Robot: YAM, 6 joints.
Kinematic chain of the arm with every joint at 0, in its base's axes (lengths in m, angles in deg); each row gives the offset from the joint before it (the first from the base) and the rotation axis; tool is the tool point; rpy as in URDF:
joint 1: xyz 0 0 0.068 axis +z
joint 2: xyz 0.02 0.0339 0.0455 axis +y
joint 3: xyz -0.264 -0.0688 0 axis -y
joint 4: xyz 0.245 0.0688 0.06 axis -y
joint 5: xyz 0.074 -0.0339 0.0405 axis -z
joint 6: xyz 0.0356 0 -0.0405 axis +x
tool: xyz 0 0 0 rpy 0 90 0
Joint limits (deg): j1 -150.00..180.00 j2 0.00..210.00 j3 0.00..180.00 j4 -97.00..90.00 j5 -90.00..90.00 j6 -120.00..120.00
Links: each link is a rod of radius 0.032 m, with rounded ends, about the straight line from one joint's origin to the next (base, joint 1, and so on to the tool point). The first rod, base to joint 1, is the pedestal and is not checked.
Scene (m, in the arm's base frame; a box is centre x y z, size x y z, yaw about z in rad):
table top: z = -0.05
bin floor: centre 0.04 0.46 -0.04 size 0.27 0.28 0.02 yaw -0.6
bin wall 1: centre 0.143 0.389 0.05 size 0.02 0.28 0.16 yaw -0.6
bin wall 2: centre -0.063 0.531 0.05 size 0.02 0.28 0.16 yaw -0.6
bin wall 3: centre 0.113 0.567 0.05 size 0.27 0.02 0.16 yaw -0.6
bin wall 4: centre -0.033 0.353 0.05 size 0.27 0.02 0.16 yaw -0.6
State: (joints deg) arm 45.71 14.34 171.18 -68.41 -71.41 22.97
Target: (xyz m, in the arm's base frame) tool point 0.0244 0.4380 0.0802
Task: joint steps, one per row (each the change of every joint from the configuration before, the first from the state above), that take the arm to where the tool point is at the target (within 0.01 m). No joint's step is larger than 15 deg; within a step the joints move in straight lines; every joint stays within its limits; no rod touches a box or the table.
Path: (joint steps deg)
1: 4.11 14.22 -7.51 0.48 0.92 0.00
2: 4.10 14.23 -7.51 0.48 0.91 0.00
3: 4.11 14.22 -7.51 0.48 0.92 0.00
4: 4.10 14.23 -7.52 0.48 0.92 0.00
5: 4.11 14.22 -7.51 0.47 0.92 0.00
6: 4.10 14.23 -7.51 0.48 0.91 0.00
7: 4.11 14.22 -7.51 0.48 0.92 0.00
8: 4.10 14.23 -7.51 0.48 0.92 0.00
9: 4.11 14.22 -7.51 0.48 0.92 0.00

